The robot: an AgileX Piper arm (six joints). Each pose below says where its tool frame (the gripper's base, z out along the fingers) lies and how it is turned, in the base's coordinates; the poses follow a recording.
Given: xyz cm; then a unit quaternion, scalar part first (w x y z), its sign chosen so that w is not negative.
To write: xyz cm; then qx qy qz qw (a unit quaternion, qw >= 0). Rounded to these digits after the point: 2 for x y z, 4 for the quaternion.
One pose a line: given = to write
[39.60 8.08 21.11 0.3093 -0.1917 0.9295 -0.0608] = [39.60 8.08 21.11 -0.1917 0.9295 -0.0608 0.3093]
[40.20 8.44 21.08 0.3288 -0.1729 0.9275 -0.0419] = [40.20 8.44 21.08 -0.1729 0.9275 -0.0419 0.3288]
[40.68 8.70 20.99 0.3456 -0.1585 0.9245 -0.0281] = [40.68 8.70 20.99 -0.1585 0.9245 -0.0281 0.3456]
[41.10 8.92 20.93 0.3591 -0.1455 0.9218 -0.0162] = [41.10 8.92 20.93 -0.1455 0.9218 -0.0162 0.3591]
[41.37 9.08 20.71 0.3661 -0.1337 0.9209 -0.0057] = [41.37 9.08 20.71 -0.1337 0.9209 -0.0057 0.3661]
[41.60 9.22 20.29 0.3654 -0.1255 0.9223 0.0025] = [41.60 9.22 20.29 -0.1255 0.9223 0.0025 0.3654]
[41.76 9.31 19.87 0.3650 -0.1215 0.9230 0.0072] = [41.76 9.31 19.87 -0.1215 0.9230 0.0072 0.3650]
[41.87 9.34 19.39 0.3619 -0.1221 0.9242 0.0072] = [41.87 9.34 19.39 -0.1221 0.9242 0.0072 0.3619]
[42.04 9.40 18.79 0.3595 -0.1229 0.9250 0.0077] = [42.04 9.40 18.79 -0.1229 0.9250 0.0077 0.3595]
